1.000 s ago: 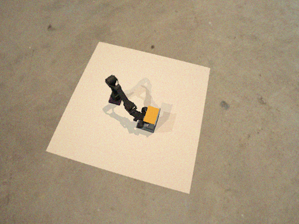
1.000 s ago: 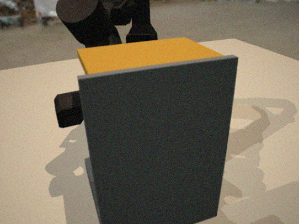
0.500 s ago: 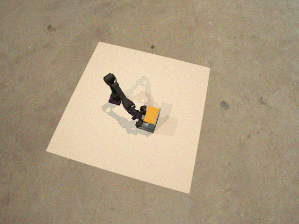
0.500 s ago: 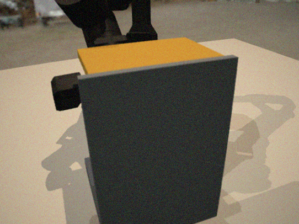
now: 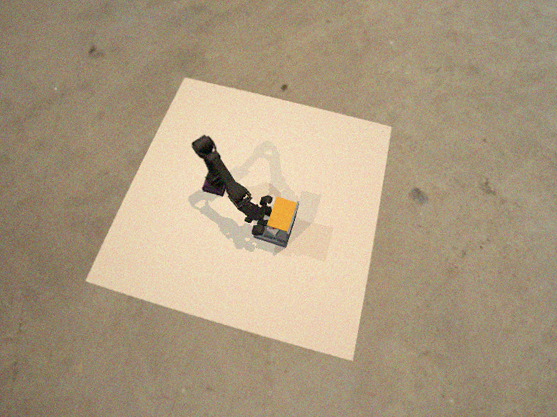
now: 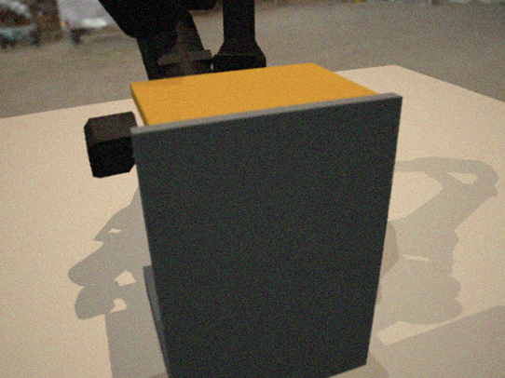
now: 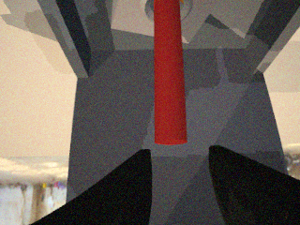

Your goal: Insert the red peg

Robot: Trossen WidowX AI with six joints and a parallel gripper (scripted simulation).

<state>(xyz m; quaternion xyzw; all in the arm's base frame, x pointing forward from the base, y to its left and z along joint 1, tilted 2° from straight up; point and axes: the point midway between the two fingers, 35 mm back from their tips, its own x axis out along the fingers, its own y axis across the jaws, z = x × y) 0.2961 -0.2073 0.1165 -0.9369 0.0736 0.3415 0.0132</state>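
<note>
Right now my gripper tip is 50 mm above the red peg. The rest, counted from my gripper tip: dark box wall 70 mm ahead, 10 mm to the right; orange roof 20 mm ahead, 110 mm above.
</note>
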